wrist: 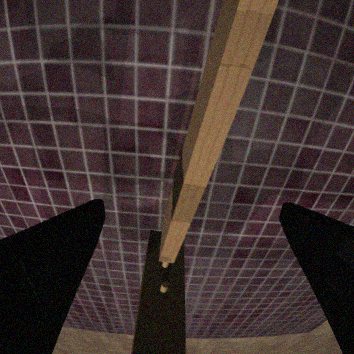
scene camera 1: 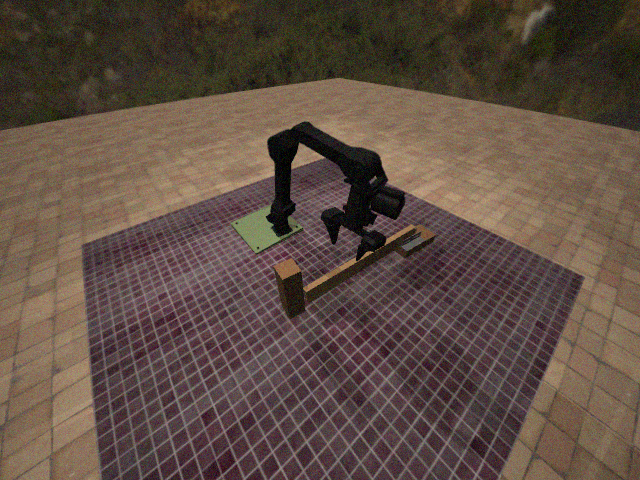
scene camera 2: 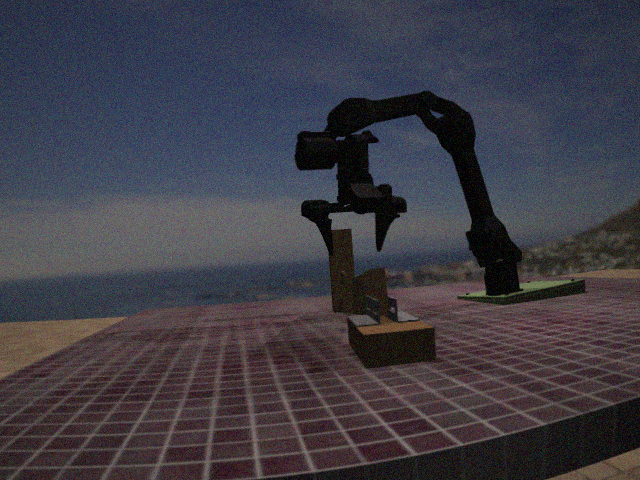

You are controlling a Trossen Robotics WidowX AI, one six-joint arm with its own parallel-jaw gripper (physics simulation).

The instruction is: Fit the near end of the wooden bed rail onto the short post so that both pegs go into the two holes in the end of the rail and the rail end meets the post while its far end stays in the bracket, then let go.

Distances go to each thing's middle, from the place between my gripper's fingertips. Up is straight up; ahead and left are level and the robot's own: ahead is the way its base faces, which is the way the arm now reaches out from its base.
Labels:
Right now my hand is 1 cm short of the wooden bed rail [scene camera 1: 327,282], 8 cm to the right of it and 7 cm above it. The rest, counted from my hand: short wooden post [scene camera 2: 342,260] (1 cm ahead, 19 cm to the right, 3 cm below).

